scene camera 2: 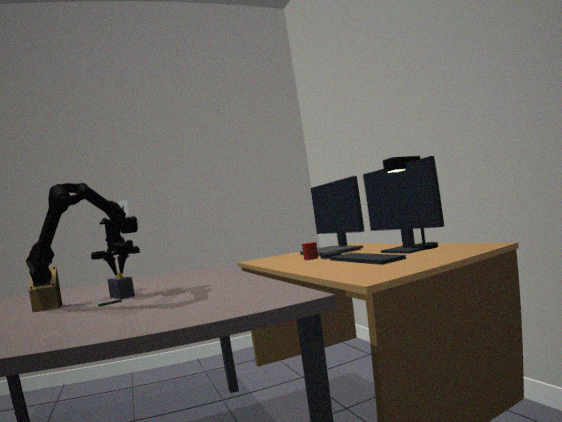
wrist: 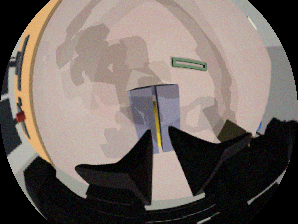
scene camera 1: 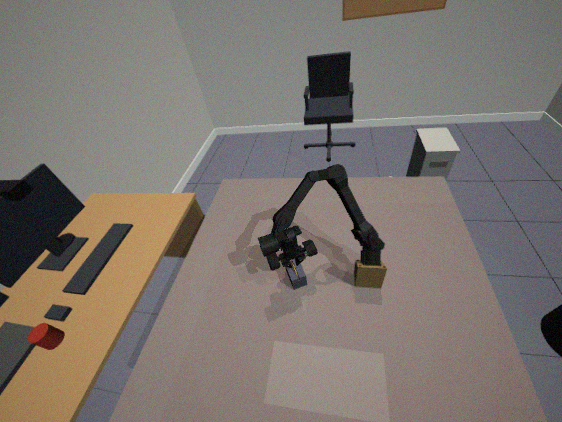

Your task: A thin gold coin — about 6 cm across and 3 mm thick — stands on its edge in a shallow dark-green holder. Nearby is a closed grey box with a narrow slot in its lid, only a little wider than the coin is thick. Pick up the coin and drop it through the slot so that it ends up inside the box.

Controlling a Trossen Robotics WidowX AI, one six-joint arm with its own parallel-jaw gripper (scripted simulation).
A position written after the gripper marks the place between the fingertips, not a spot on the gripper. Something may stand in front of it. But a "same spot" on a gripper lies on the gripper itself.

gripper: scene camera 2; wrist; scene camera 1 294,266
same spot on gripper: (wrist: 230,166) = (scene camera 2: 113,256)
